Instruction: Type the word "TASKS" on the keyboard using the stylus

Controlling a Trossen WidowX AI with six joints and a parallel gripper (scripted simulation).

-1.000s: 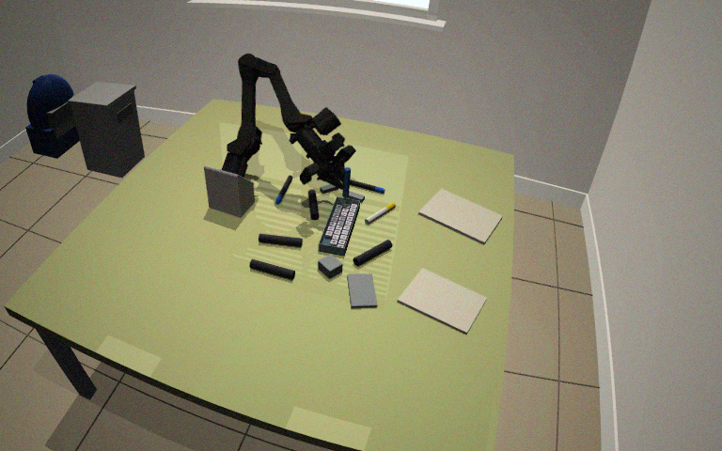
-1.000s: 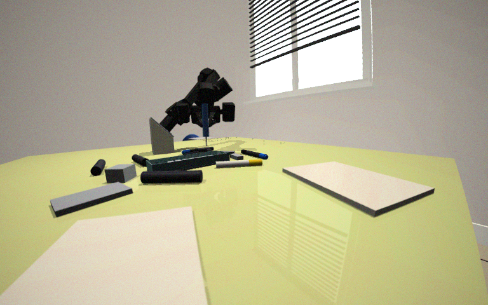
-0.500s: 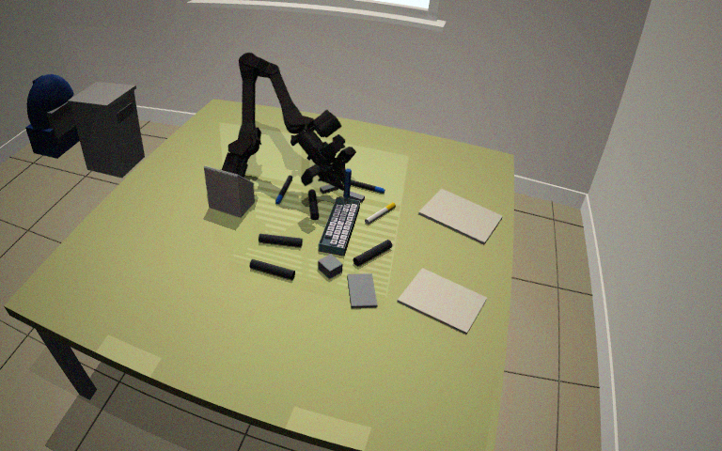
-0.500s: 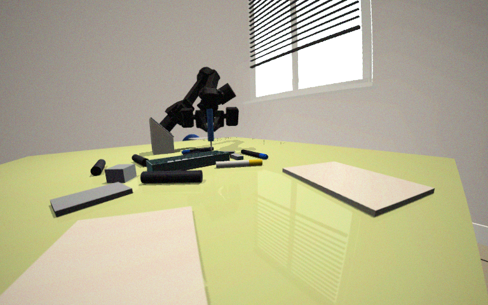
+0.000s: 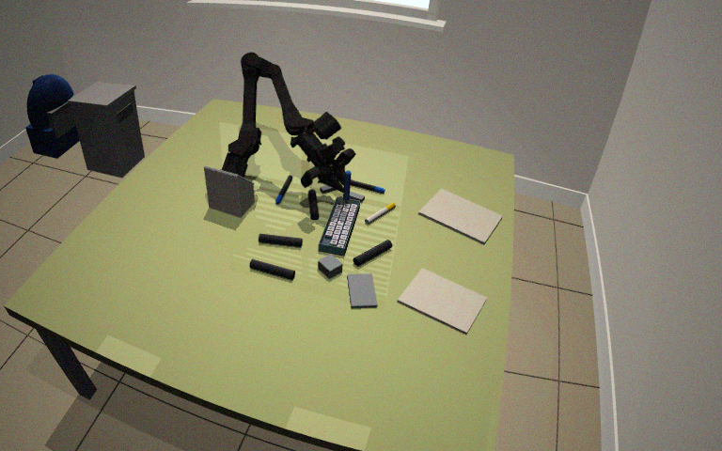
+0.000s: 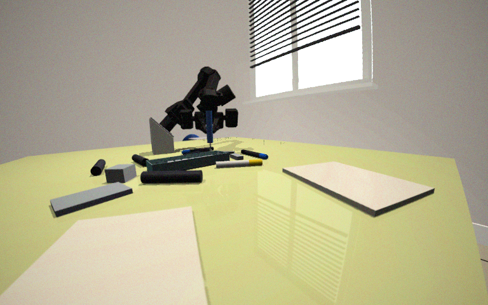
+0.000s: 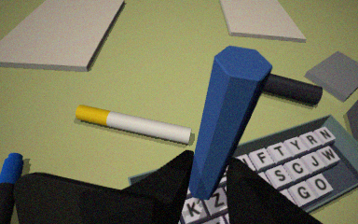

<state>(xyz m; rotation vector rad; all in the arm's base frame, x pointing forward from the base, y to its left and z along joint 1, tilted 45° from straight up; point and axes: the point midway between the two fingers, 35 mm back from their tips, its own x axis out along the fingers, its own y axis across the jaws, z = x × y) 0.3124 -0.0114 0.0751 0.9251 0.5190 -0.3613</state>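
My gripper tip is now 110 mm short of the yellow marker, 30 mm to the right of it and 80 mm above it. The rest, counted from my gripper tip: grey slab (100 mm ahead, 290 mm to the right, 80 mm below); blue stylus (20 mm below); grey cube (10 mm ahead, 240 mm to the right, 70 mm below).
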